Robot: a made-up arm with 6 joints.
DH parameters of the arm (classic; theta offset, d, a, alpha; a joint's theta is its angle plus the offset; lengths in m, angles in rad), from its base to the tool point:
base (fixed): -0.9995 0 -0.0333 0
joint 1: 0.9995 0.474 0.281 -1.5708
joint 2: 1.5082 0 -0.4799 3.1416
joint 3: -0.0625 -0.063 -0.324 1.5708
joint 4: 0 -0.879 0.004 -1.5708
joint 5: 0 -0.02 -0.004 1.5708
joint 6: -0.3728 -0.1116 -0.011 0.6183
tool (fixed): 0.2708 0.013 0 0
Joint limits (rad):
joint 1: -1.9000..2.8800
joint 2: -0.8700..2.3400
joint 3: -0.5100..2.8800
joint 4: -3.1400..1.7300
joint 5: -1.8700..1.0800
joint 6: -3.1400..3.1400
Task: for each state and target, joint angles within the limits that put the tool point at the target. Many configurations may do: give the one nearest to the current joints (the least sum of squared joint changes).
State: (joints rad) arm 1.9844 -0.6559 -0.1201 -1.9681 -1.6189 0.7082
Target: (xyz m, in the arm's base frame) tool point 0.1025 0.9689 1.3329
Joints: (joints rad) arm 1.2890 -0.4033 -0.3645 -2.0016 -1.6001 0.7079
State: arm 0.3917 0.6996 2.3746 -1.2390 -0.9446 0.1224
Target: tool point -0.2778 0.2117 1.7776
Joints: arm -0.1660 0.1005 1.9583 -1.2948 -0.8777 0.1366
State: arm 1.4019 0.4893 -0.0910 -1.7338 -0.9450 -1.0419
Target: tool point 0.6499 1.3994 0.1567
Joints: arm 1.0325 1.0553 0.0991 -1.7889 -0.8430 -1.0235
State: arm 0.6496 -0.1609 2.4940 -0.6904 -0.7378 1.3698
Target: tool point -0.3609 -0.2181 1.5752
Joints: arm 0.9406 0.2524 2.4181 -0.6354 -0.7607 1.3735
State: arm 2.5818 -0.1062 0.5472 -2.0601 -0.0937 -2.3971
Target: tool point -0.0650 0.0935 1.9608
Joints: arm 1.8135 -0.1844 1.1537 -1.9091 0.3990 -2.4036
